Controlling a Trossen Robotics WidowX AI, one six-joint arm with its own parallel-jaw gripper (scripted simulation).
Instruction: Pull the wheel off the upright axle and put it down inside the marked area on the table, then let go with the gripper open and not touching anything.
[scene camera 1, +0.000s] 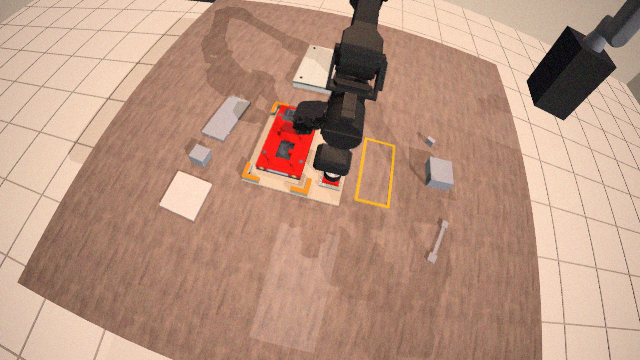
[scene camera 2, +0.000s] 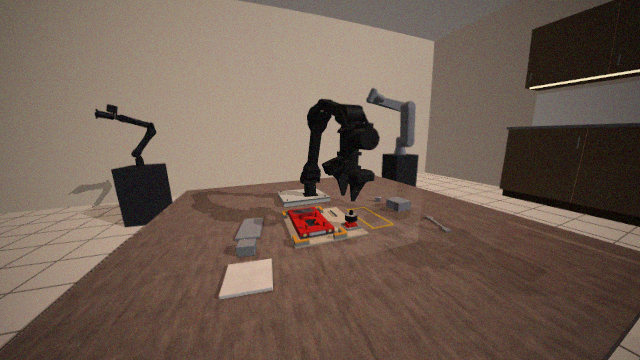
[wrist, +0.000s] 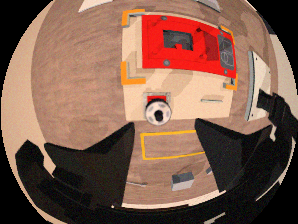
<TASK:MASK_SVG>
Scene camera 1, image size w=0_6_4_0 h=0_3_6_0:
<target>gripper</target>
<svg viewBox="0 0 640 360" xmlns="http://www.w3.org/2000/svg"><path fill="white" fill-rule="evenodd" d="M318 144L313 162L314 169L341 176L348 175L353 152L350 149L332 147L327 143ZM331 96L329 96L328 102L303 101L299 103L293 116L293 129L296 134L311 135L313 130L320 130L320 135L322 135Z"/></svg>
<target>white tile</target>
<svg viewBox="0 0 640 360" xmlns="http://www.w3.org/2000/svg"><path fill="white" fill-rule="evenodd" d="M178 171L168 187L169 189L166 191L164 198L162 198L160 206L194 221L212 184Z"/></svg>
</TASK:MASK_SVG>
